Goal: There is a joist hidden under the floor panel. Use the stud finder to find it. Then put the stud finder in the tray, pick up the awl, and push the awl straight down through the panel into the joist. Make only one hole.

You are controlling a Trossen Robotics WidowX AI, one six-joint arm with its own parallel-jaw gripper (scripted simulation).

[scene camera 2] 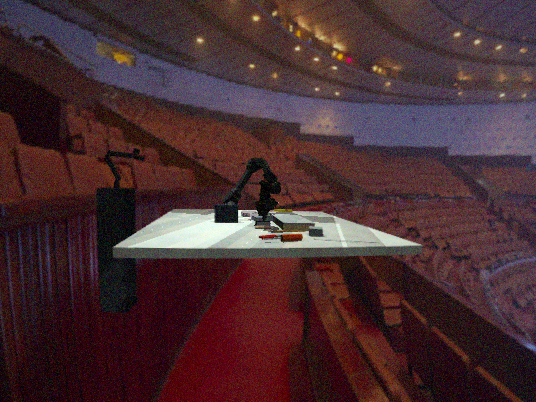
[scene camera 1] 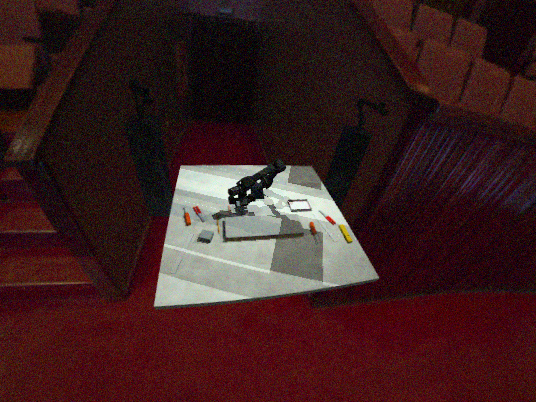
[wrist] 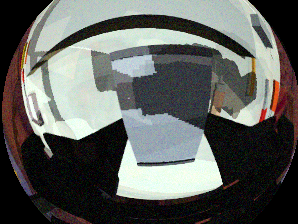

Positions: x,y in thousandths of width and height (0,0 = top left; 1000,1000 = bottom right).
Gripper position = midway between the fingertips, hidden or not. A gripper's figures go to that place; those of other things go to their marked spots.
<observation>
The gripper (wrist: 555,529) is 10 cm from the lens. A stud finder (wrist: 549,404) is 7 cm from the lens.
</observation>
